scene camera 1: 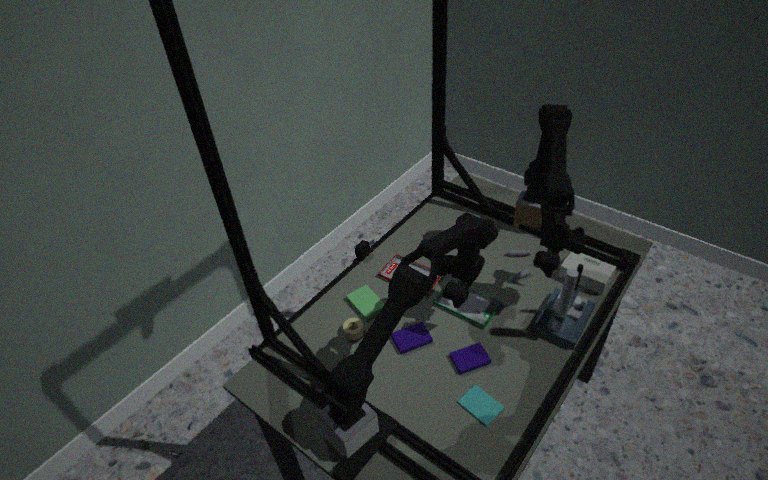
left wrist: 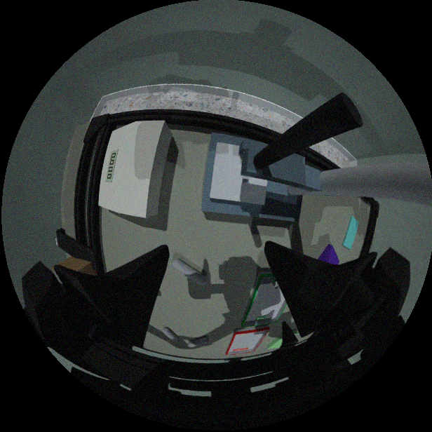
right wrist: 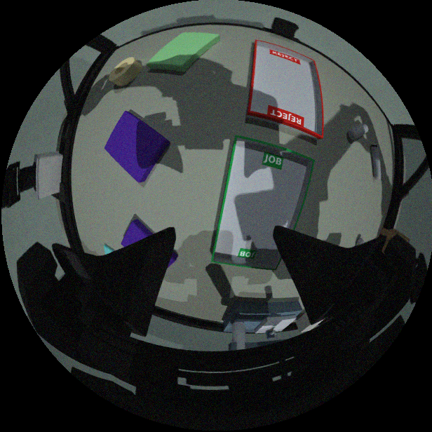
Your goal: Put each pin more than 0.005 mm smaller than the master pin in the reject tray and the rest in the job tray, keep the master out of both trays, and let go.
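Frame: origin at the left arm's base, x ahead, y left, z up, level; centimetres.
Seen in the pictures: left arm's base, link origin: (scene camera 1: pixel 534 197); right arm's base, link origin: (scene camera 1: pixel 346 413).
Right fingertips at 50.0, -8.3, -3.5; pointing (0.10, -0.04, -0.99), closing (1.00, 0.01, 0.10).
Observation:
Pixels of each thing's top centre, then the offset from my right fingertips to it, as dx, dy, dz. "*": a spot on its surface instead.
- white box with a display, surface spot: (scene camera 1: pixel 589 266) * -29.9, +31.0, -2.6
- green block, top centre: (scene camera 1: pixel 365 300) +7.0, -27.6, -5.9
- cyan pad, top centre: (scene camera 1: pixel 480 404) +25.5, +14.8, -7.1
Grey pins (scene camera 1: pixel 517 254) (left wrist: pixel 185 266) (right wrist: pixel 376 162) lie on the table; another pin (left wrist: pixel 171 334) lies lower in the left wrist view. Which is the master I cannot tell. The green-edged job tray (left wrist: pixel 249 301) (right wrist: pixel 224 198) is heavily shadowed, so its contents are unclear. The red-edged reject tray (left wrist: pixel 247 331) (right wrist: pixel 285 116) shows no pin in the right wrist view. My left gripper (scene camera 1: pixel 546 261) (left wrist: pixel 216 248) is open and empty, above the table beside the gauge stand (scene camera 1: pixel 566 333) (left wrist: pixel 227 214). My right gripper (scene camera 1: pixel 454 289) (right wrist: pixel 225 232) is open and empty above the job tray.
A white box with a display (scene camera 1: pixel 589 266) (left wrist: pixel 130 170) stands beside the gauge stand. Two purple blocks (scene camera 1: pixel 412 337) (scene camera 1: pixel 470 358), a green block (scene camera 1: pixel 363 301), a cyan pad (scene camera 1: pixel 480 404) and a tan ring (right wrist: pixel 131 64) lie on the table. Black frame bars edge it.

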